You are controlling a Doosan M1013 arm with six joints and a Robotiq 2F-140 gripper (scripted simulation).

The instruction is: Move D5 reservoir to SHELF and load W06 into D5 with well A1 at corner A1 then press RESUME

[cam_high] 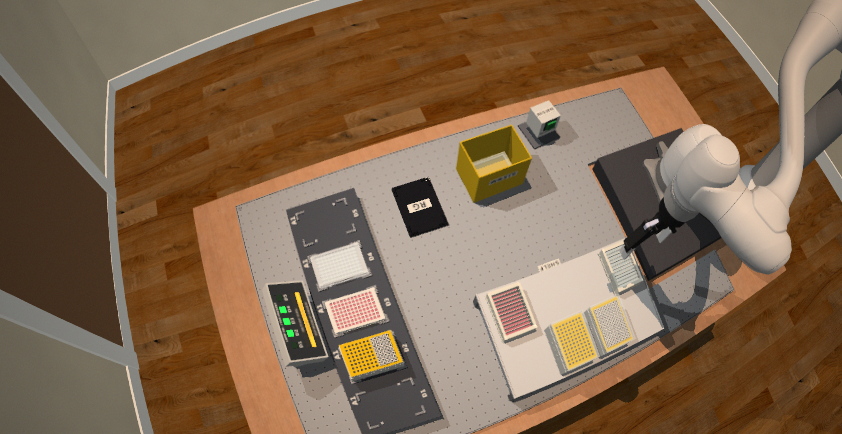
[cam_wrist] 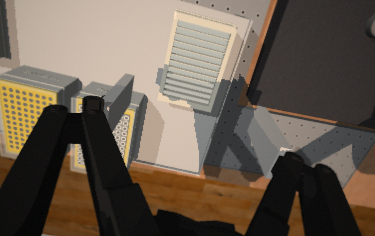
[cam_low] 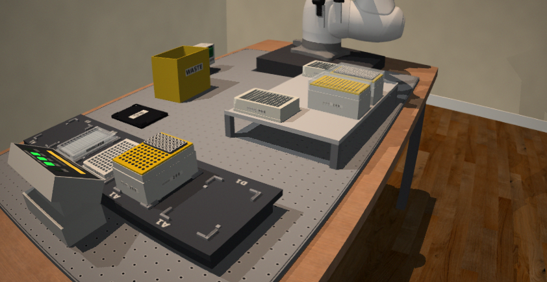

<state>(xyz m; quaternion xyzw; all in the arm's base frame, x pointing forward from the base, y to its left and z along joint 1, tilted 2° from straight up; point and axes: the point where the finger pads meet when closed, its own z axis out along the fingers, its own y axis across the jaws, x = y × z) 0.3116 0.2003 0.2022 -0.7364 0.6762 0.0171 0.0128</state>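
The pale 12-trough reservoir lies 17 cm below my hand. From my hand the other things lie so: waste bin (25 cm ahead, 37 cm to the right, 20 cm below); then white shelf (16 cm ahead, 8 cm to the left, 18 cm below); then shelf label (17 cm ahead, 8 cm to the right, 24 cm below).
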